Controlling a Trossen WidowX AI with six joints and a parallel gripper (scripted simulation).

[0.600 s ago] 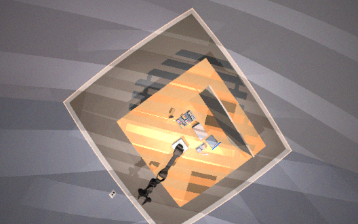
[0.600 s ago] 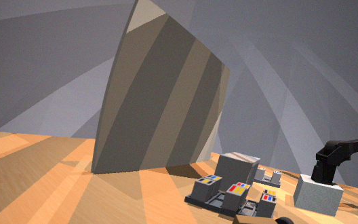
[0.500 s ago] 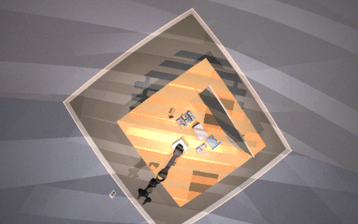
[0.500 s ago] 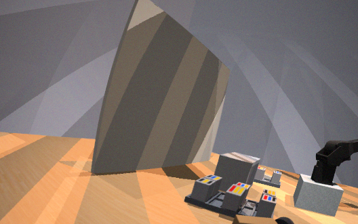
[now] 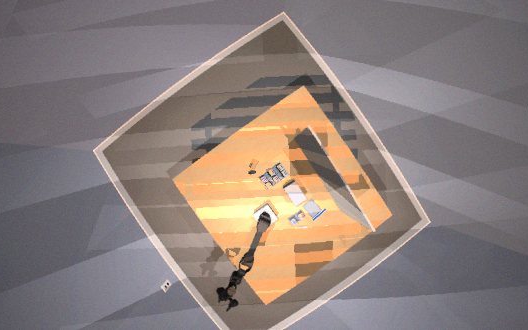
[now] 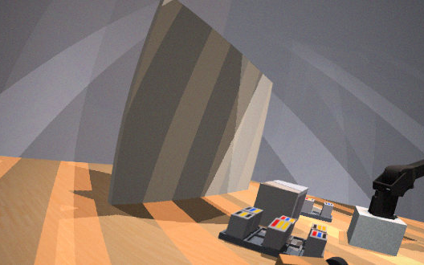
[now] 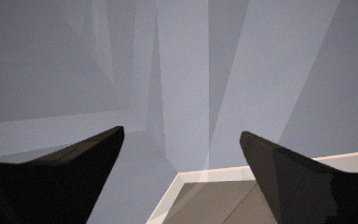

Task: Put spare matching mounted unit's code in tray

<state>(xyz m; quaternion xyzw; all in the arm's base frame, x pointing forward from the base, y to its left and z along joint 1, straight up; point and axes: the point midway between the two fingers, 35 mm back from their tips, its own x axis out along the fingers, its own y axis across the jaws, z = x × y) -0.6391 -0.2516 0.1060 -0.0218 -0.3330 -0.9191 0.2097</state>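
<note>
Now: gripper tip 100 cm short of the grey spare block, 39 cm to the right of it and 15 cm above it. Round my gripper tip: grey mounted unit 95 cm ahead, 24 cm to the left, 14 cm below; then tall beige panel 119 cm ahead, 19 cm to the left, 3 cm above.
</note>
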